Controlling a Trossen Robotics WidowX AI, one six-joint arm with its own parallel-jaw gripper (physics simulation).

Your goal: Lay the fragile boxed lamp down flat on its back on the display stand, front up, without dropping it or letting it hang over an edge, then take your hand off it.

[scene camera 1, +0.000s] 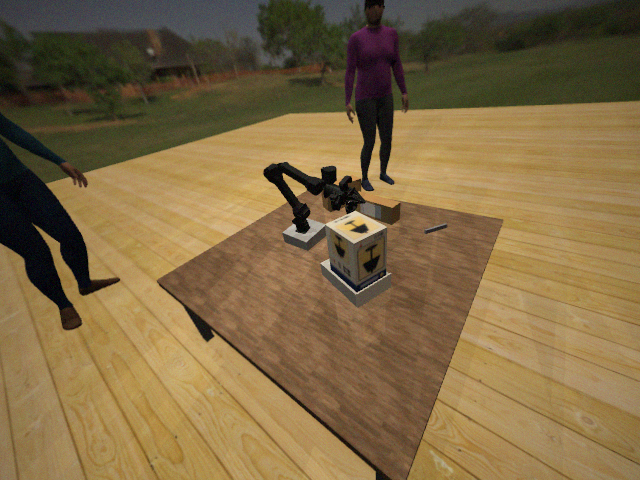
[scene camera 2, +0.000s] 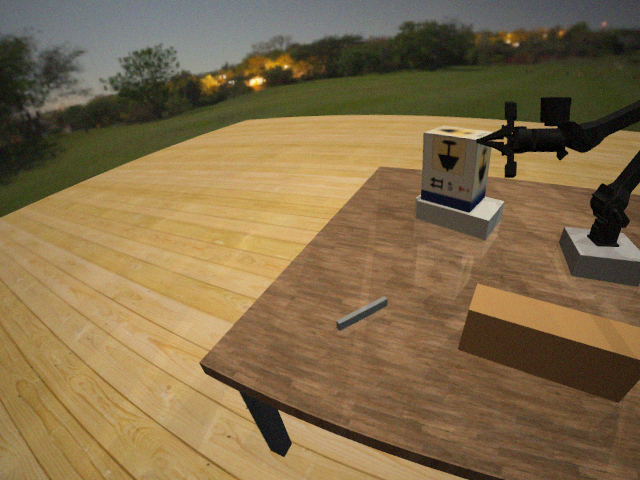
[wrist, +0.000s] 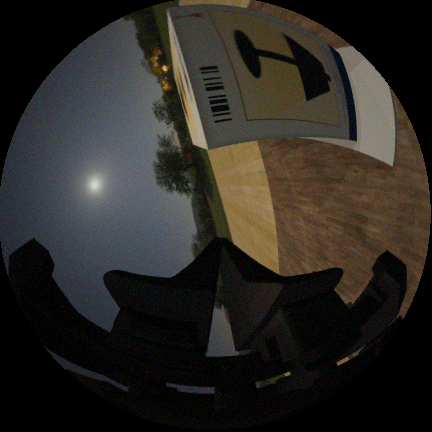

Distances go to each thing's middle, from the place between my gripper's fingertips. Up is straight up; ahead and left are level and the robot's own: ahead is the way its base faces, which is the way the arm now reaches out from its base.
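There's a display stand (scene camera 2: 480, 222) here, and it's 27 cm below my hand and 15 cm to the right of it.
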